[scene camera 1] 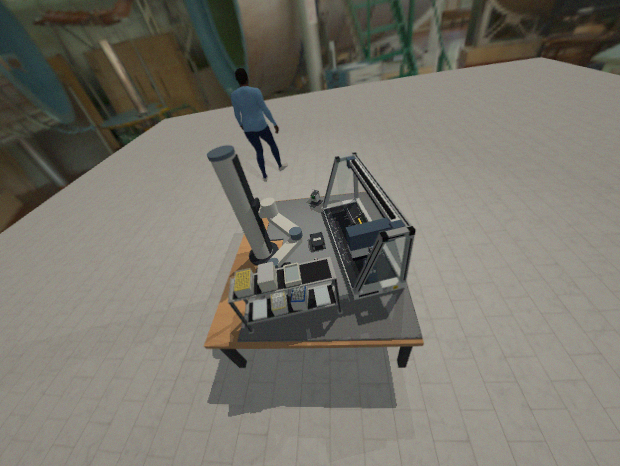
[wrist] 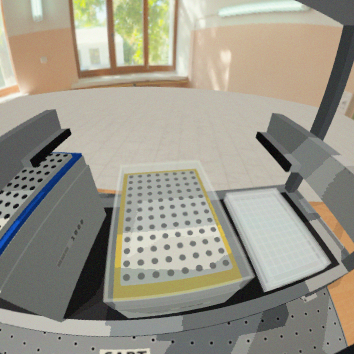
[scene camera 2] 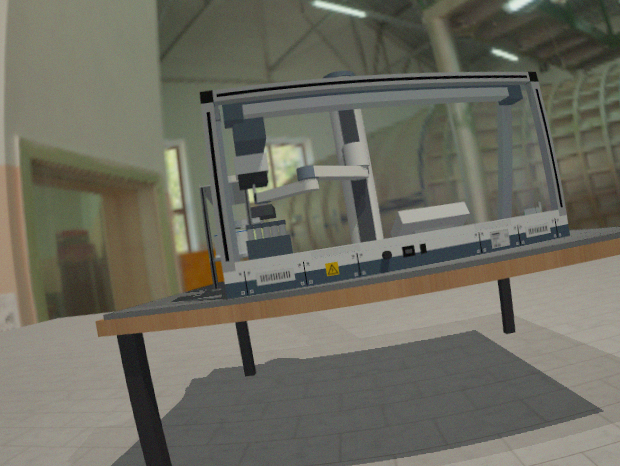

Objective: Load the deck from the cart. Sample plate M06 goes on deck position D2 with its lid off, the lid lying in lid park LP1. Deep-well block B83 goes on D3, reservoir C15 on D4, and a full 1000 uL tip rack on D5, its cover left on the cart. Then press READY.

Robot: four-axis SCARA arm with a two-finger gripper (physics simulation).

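My gripper (wrist: 161, 118) is open and empty. In the wrist view its fingers stand far apart above the cart (scene camera 1: 240, 315) (wrist: 150, 327). Between and below them is a yellow-edged rack (scene camera 1: 278, 303) (wrist: 170, 225) under a clear cover. A grey rack with a blue rim, marked 1000 (scene camera 1: 299, 296) (wrist: 55, 240), stands at the left, partly behind the left finger. A pale, flat plate (scene camera 1: 259, 309) (wrist: 277, 237) lies at the right. The upper shelf holds a yellow-topped rack (scene camera 1: 243, 281), a light grey box (scene camera 1: 267, 278) and a pale-topped piece (scene camera 1: 292, 274). Labels M06, B83 and C15 are not readable.
The deck (scene camera 1: 336, 227) lies inside a framed enclosure (scene camera 1: 375, 187) (scene camera 2: 370, 84), with a blue-grey head (scene camera 1: 368, 234) (scene camera 2: 249, 136) above it. A dark block (scene camera 1: 316, 241) and a small device (scene camera 1: 314, 195) stand on the table. A person (scene camera 1: 250, 110) stands behind the table.
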